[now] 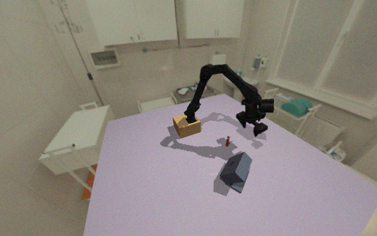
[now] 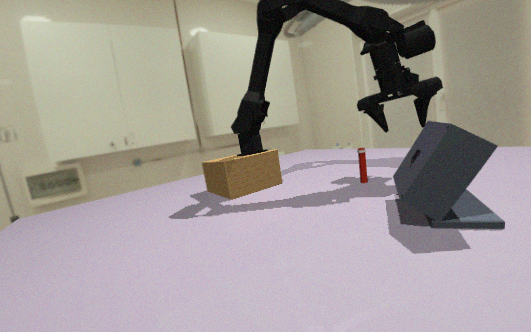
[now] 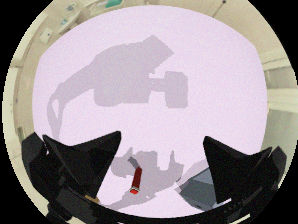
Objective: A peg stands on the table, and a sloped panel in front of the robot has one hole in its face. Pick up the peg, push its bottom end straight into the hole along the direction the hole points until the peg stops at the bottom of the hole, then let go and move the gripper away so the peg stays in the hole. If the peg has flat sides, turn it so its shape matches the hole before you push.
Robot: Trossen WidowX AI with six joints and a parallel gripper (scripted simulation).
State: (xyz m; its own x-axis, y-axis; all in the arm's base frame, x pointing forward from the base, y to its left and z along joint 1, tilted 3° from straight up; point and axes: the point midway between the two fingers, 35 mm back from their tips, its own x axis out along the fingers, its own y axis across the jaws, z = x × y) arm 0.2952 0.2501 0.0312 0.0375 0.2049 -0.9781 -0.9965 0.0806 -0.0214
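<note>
Right now my gripper tip is 50 mm past the red peg, 120 mm to the left of it and 50 mm above it. The rest, counted from my gripper tip: dark grey sloped panel: 130 mm ahead, 220 mm to the right, 40 mm below.
</note>
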